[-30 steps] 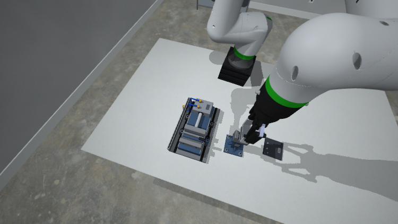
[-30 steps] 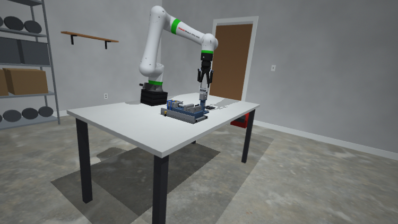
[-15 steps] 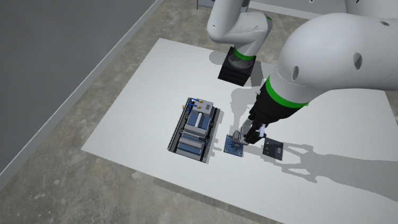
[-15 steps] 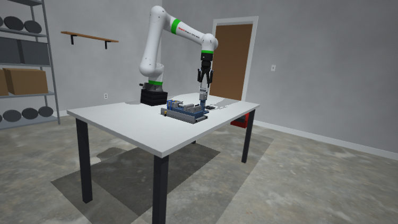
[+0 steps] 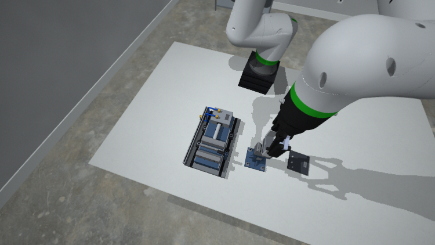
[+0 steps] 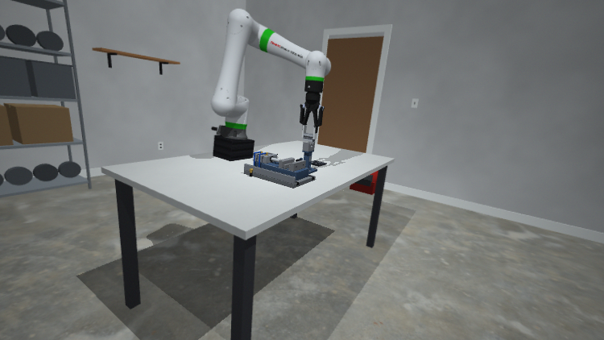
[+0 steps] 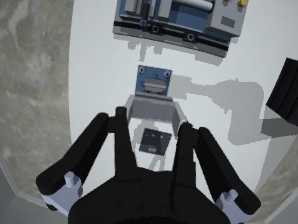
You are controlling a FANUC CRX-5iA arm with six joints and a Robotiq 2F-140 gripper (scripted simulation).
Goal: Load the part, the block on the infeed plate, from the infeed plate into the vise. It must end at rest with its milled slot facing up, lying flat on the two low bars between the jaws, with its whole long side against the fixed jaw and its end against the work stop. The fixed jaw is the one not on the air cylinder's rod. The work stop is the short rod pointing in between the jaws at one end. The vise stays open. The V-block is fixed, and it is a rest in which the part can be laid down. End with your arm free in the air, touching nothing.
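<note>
My hand is 30 mm above the part and 10 mm to the left of it. Also, from my hand: air cylinder rod 200 mm to the right, 130 mm below, 50 mm behind; then vise 200 mm to the right, 170 mm below, 30 mm behind; then air cylinder 200 mm to the right, 130 mm below, 120 mm behind.
</note>
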